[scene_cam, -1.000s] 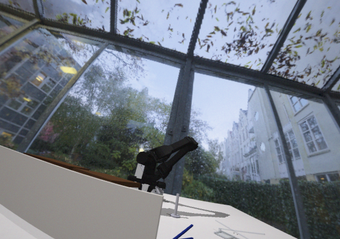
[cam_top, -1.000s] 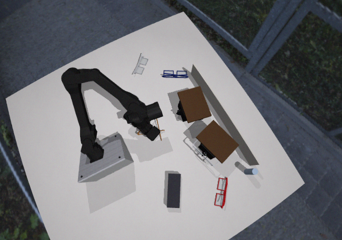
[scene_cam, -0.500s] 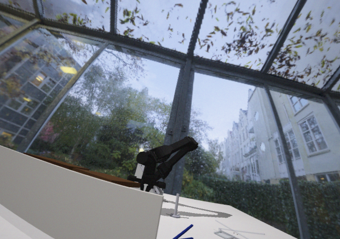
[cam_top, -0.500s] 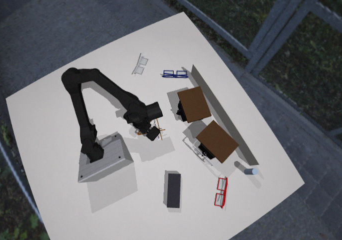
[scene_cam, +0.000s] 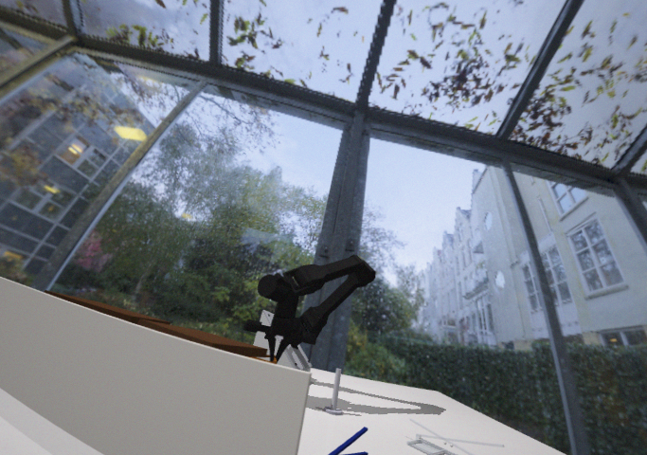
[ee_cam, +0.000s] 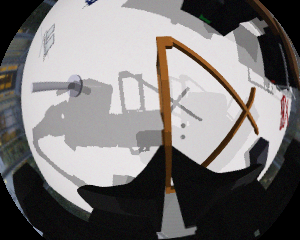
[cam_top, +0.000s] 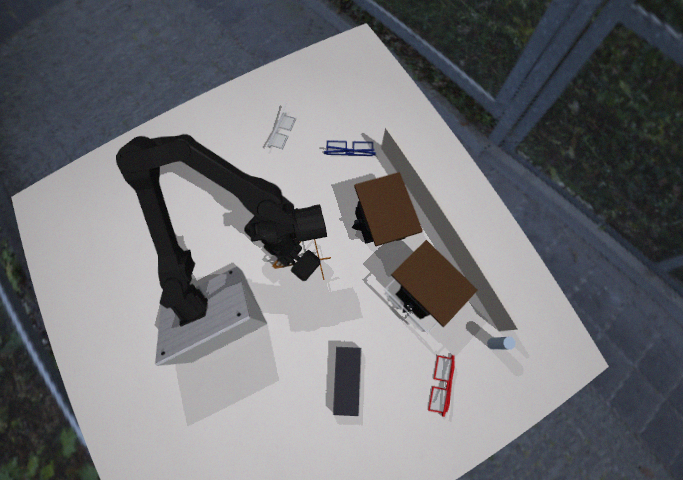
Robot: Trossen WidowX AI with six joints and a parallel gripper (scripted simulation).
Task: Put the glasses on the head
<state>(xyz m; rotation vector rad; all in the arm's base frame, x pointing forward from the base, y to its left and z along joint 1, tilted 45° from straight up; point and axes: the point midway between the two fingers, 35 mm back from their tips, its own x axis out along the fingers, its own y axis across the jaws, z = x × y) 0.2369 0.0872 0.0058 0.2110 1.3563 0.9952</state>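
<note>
The peg lies 1 cm ahead of my gripper tip, 17 cm to the left of it and 3 cm below it. From my gripper tip the other things lie so: dark box 2 cm ahead, 34 cm to the right, 3 cm below; long panel 40 cm ahead, 9 cm to the right; brown-topped display head 24 cm ahead.
</note>
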